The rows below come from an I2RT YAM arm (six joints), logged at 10 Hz.
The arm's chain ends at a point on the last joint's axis. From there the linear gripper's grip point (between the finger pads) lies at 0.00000 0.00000 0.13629 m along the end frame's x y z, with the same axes.
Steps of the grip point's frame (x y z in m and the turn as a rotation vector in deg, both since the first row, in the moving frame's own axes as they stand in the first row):
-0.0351, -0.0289, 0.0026, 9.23, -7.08, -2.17
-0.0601, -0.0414, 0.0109, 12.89, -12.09, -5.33
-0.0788, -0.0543, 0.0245, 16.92, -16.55, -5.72
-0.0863, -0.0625, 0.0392, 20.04, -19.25, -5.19
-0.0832, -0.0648, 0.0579, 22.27, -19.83, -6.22
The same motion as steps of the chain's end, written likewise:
-0.0180, -0.0074, 0.0054, 9.23, -7.08, -2.17
-0.0304, -0.0126, 0.0173, 12.89, -12.09, -5.33
-0.0386, -0.0172, 0.0360, 16.92, -16.55, -5.72
-0.0402, -0.0188, 0.0549, 20.04, -19.25, -5.19
-0.0354, -0.0168, 0.0759, 22.27, -19.83, -6.22

